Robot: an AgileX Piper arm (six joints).
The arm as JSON. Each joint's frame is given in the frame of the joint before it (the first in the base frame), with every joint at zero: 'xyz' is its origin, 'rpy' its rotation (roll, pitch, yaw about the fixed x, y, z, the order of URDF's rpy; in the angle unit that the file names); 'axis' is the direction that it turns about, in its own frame. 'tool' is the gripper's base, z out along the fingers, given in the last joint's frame.
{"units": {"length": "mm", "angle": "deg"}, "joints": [
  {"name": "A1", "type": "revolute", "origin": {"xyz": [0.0, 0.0, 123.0], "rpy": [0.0, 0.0, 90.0]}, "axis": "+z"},
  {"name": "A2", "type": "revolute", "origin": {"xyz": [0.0, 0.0, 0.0], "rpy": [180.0, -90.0, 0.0]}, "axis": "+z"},
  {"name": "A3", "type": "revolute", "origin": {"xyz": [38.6, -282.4, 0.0], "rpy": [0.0, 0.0, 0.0]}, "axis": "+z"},
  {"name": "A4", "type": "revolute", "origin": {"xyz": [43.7, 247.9, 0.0], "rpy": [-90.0, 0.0, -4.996]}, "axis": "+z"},
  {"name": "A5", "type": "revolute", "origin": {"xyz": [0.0, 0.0, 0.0], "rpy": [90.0, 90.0, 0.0]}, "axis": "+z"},
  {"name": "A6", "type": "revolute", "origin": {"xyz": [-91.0, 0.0, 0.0], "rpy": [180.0, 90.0, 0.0]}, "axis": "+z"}
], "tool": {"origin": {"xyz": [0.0, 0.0, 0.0], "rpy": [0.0, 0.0, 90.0]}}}
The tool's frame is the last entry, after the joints.
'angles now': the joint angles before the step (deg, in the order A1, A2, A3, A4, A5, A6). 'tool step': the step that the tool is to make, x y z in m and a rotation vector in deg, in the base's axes. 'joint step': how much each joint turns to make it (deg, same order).
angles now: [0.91, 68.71, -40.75, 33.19, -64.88, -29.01]
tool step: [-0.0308, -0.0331, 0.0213, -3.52, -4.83, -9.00]
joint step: [-9.98, -4.73, 0.00, -3.30, -0.40, 0.00]
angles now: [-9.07, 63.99, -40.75, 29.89, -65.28, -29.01]
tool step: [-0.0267, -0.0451, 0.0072, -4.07, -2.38, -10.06]
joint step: [-16.31, -0.60, 0.00, -7.56, -0.41, 6.28]
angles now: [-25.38, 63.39, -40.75, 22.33, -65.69, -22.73]
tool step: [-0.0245, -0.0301, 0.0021, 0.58, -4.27, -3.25]
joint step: [-11.99, 0.01, 0.00, -4.47, 0.00, 10.70]
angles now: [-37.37, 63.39, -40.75, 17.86, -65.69, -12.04]
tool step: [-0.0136, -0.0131, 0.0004, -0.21, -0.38, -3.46]
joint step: [-5.62, 0.00, 0.00, -1.54, 0.20, 2.33]
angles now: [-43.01, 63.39, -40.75, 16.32, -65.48, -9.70]
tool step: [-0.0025, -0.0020, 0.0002, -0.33, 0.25, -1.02]
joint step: [-0.96, 0.01, 0.00, -0.30, -0.10, -0.18]
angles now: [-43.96, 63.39, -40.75, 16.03, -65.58, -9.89]
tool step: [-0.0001, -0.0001, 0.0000, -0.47, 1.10, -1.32]
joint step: [0.00, 0.00, -0.01, 0.10, 0.02, -1.83]
